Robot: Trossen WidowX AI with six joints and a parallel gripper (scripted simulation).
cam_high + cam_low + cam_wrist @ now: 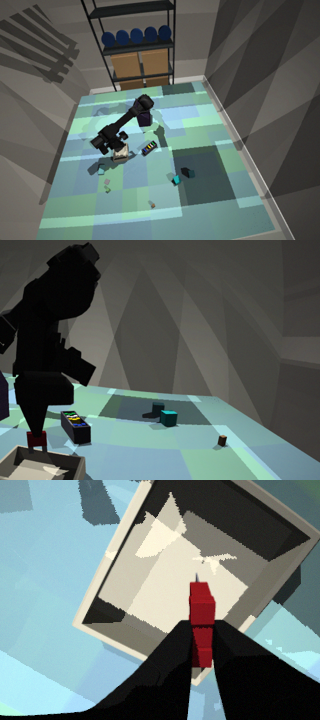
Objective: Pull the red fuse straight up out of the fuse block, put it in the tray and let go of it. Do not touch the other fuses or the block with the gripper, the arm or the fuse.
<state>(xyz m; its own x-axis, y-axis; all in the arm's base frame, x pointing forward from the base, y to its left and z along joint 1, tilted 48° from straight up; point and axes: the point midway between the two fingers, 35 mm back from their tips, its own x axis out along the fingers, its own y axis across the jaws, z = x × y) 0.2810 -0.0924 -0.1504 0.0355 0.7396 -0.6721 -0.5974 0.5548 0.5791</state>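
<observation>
The red fuse lies 10 mm below my gripper tip. The rest, counted from my gripper tip: beige tray 80 mm below; grey piece 190 mm ahead, 80 mm to the right, 80 mm below; green piece 250 mm ahead, 70 mm below, 60 mm to the right.
</observation>
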